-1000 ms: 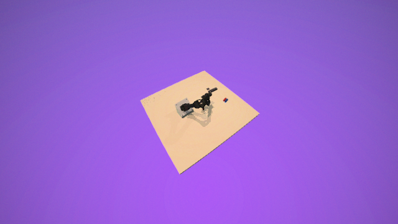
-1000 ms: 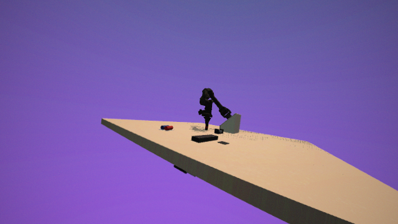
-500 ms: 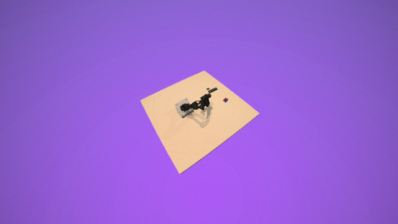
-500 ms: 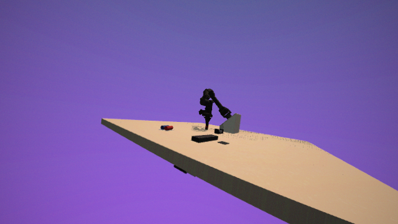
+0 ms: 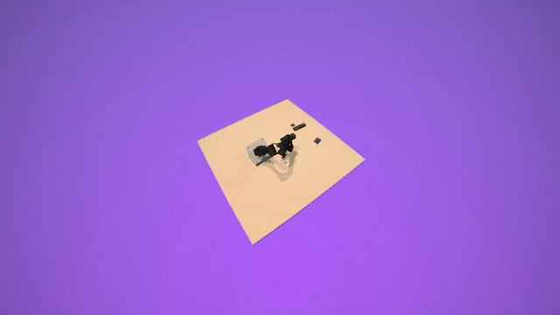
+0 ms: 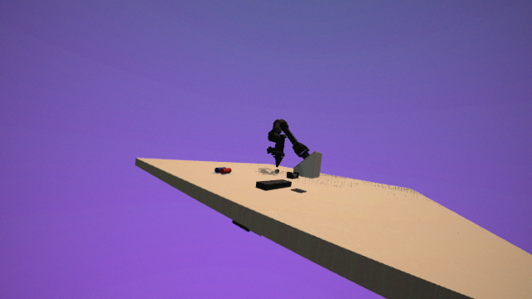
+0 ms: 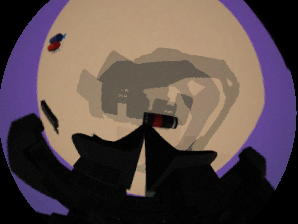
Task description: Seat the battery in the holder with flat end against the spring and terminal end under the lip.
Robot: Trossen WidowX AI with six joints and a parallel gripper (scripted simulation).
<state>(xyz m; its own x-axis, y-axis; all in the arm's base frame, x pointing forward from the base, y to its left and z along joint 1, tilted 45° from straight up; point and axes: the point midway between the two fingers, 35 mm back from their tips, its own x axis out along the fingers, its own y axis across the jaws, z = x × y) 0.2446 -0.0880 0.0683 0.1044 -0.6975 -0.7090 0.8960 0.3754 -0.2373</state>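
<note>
Now: the cylindrical battery 2 cm below my gripper tip, 2 cm behind it and 1 cm to the right of it. Also, from my gripper tip: dark flat piece: 33 cm to the left, 32 cm ahead, 4 cm below.
</note>
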